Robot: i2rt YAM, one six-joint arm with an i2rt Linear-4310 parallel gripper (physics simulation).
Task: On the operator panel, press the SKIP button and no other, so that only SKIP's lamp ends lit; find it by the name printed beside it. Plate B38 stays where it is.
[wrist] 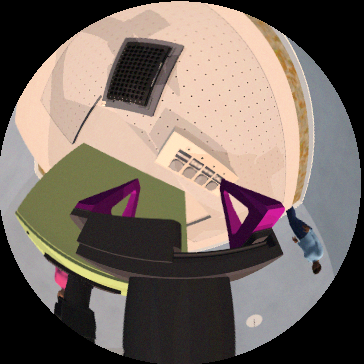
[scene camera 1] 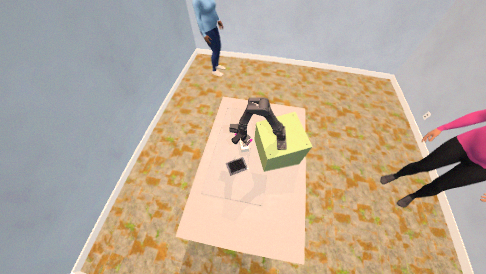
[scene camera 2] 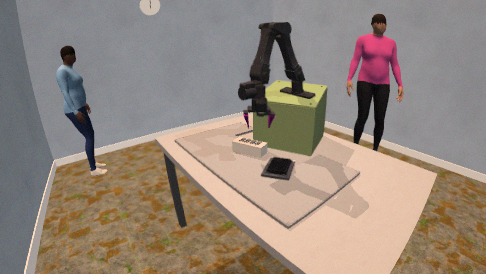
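Seen in the pictures: gripper, fingertip midpoint: (wrist: 179,182) (scene camera 1: 243,141) (scene camera 2: 258,127); arm's base, origin of the base link: (wrist: 80,276) (scene camera 1: 281,137) (scene camera 2: 297,93).
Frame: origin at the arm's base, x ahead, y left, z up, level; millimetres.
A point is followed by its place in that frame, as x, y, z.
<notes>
The operator panel (scene camera 1: 244,148) {278, -9, -222} (scene camera 2: 247,146) {323, -66, -230} (wrist: 172,146) {284, -13, -221} is a cream box with four round grey buttons in a row. The printed names are too blurred to read, and no lit lamp shows. The second button (wrist: 189,172) {272, -72, -218} counts from the end nearer the plate. My gripper (scene camera 1: 243,138) {286, -27, -134} (scene camera 2: 259,127) {286, -27, -134} (wrist: 179,182) {286, -27, -134} is open, with magenta fingers apart and nothing between them. It hangs above the panel, pointing down; in the wrist view one fingertip overlaps the far button's end. A black plate with many wells (scene camera 1: 236,166) {336, 153, -248} (scene camera 2: 279,166) {349, 153, -249} (wrist: 135,72) {331, 137, -255} lies in a grey holder beside the panel; its name is unreadable.
A green block (scene camera 1: 296,129) {-117, -68, 25} (scene camera 2: 290,125) {136, 53, -140} (wrist: 75,175) {122, 104, -174} bearing the arm's base stands close beside the panel. Panel and plate are on a perforated board (scene camera 2: 295,207) {506, 351, -276} (wrist: 225,90) {433, -1, -274} on the table (scene camera 1: 285,230) {-60, 615, -286} (scene camera 2: 380,225) {396, 644, -287}. Two people stand away from the table.
</notes>
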